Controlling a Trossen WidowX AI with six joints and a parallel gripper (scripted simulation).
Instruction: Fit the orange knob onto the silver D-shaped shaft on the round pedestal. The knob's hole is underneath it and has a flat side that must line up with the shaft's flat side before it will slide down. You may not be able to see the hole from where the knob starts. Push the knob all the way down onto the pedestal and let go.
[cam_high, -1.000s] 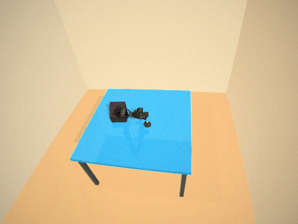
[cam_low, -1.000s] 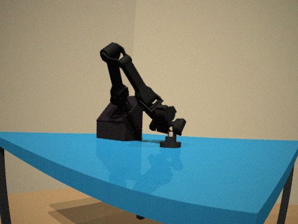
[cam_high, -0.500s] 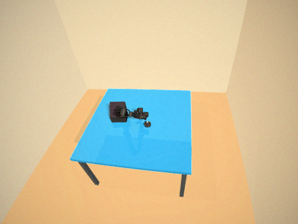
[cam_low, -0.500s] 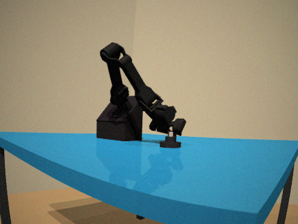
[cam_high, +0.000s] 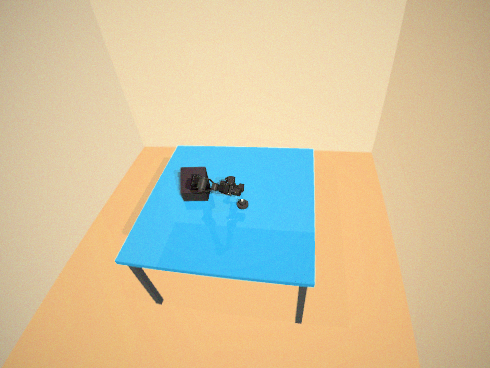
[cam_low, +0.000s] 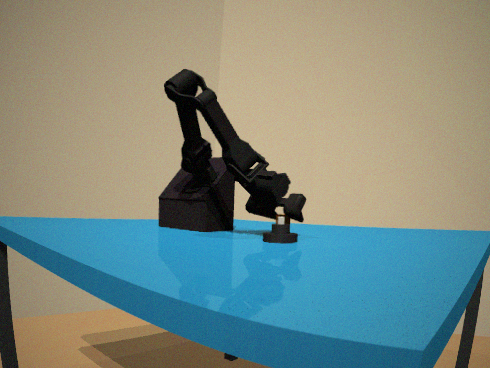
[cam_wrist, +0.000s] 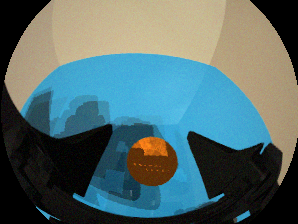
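Right now the orange knob is 3 cm to the right of my gripper tip and 1 cm behind it. Round my gripper tip: round pedestal: 18 cm to the right, 7 cm ahead, 1 cm below.
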